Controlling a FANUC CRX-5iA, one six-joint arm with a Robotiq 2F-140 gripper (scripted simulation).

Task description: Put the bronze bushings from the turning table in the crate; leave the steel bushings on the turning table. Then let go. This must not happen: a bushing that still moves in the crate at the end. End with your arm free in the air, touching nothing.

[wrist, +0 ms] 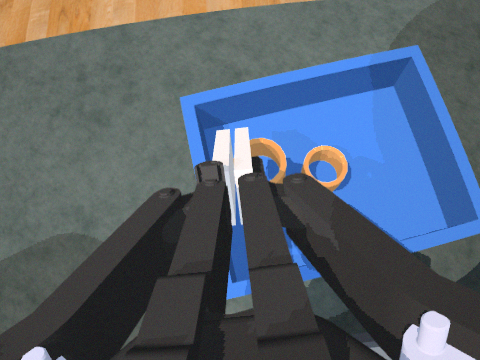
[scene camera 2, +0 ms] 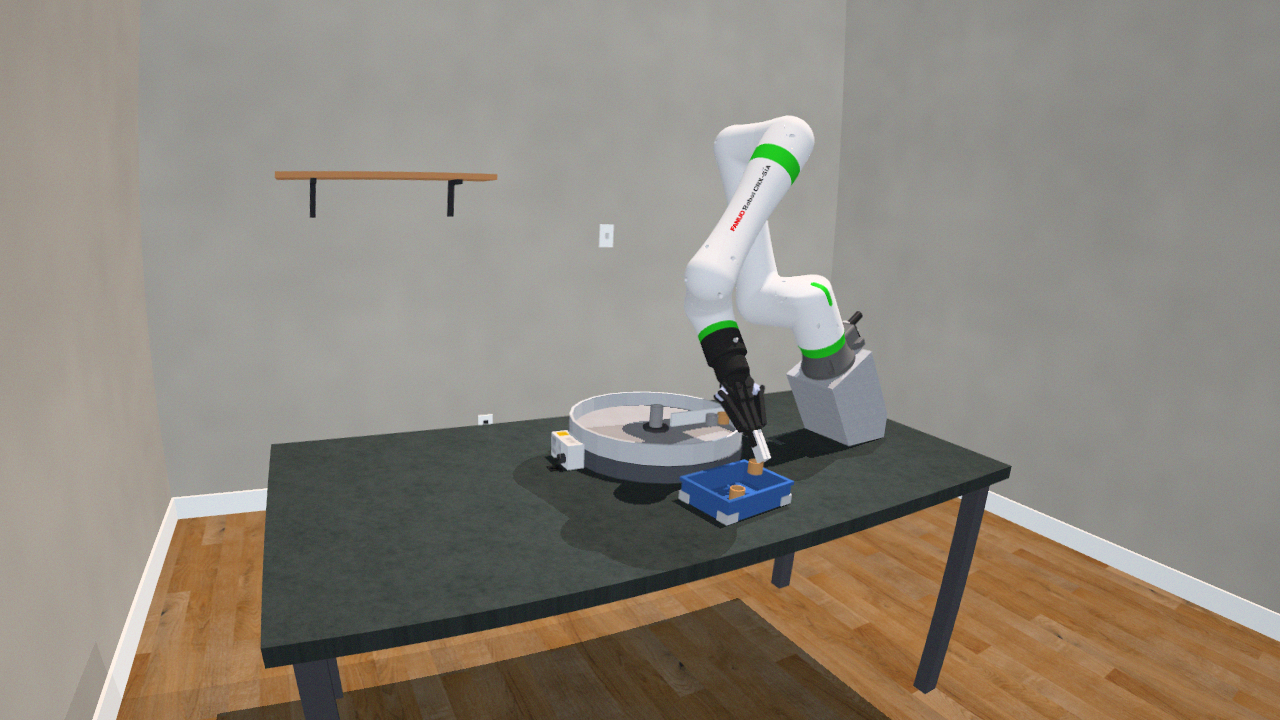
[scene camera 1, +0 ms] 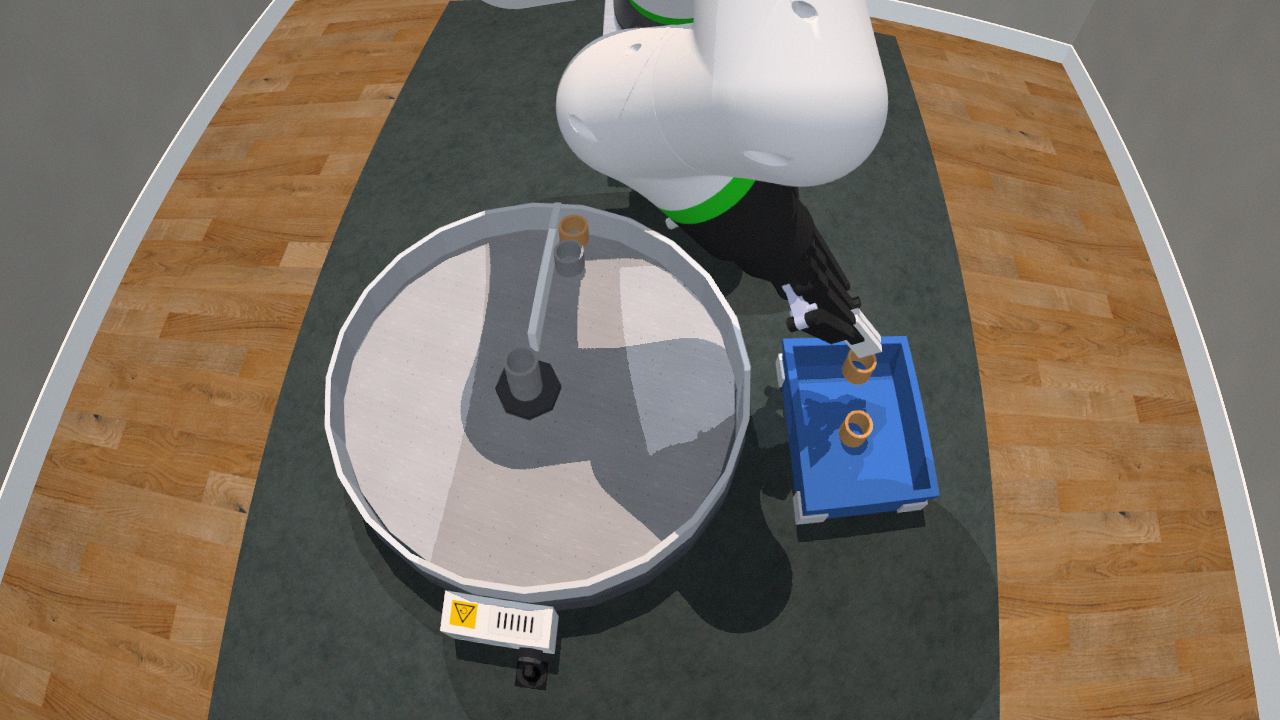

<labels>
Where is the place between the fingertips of my gripper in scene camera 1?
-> At 870, 347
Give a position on a turning table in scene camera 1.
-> At 627, 438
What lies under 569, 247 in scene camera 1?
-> A steel bushing.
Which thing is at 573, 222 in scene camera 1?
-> A bronze bushing.
</labels>
